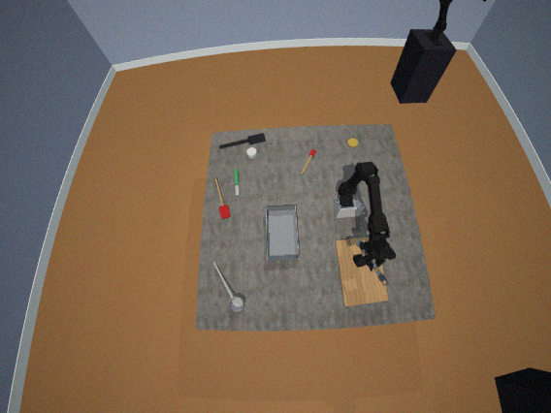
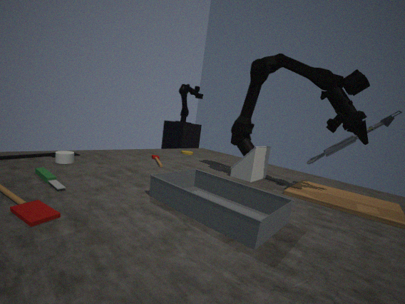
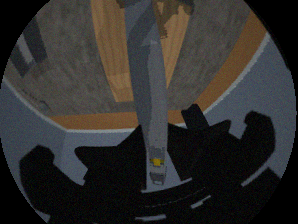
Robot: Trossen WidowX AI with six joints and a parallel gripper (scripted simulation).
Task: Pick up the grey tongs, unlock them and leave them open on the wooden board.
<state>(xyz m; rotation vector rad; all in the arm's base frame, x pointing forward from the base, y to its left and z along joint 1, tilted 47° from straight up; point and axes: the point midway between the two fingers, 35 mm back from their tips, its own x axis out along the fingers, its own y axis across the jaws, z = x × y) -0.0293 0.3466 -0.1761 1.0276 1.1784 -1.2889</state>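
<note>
My gripper tip is now 30 mm to the left of the wooden board and 200 mm above it. Also, from my gripper tip: green-handled tool (660 mm ahead, 640 mm to the right, 200 mm below); yellow disc (130 mm behind, 860 mm to the right, 190 mm below); grey roasting tin (410 mm ahead, 280 mm to the right, 180 mm below).
</note>
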